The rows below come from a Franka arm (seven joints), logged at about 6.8 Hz.
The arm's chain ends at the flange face. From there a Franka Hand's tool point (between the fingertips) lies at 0.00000 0.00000 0.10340 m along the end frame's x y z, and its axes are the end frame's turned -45 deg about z.
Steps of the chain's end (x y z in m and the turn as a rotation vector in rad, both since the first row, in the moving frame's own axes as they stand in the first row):
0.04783 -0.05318 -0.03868 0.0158 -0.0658 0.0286
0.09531 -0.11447 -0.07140 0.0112 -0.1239 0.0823
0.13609 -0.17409 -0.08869 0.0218 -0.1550 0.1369
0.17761 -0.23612 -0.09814 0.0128 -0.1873 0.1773
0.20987 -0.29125 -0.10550 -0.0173 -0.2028 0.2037
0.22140 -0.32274 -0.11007 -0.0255 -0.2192 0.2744
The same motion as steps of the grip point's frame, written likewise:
0.06786 -0.00980 -0.03892 0.0577 -0.0354 0.0286
0.14053 -0.02373 -0.07220 0.0955 -0.0797 0.0823
0.21054 -0.04037 -0.08995 0.1250 -0.0942 0.1369
0.28122 -0.05697 -0.09995 0.1415 -0.1234 0.1773
0.33985 -0.07255 -0.10763 0.1312 -0.1556 0.2037
0.36916 -0.08796 -0.11256 0.1370 -0.1730 0.2744

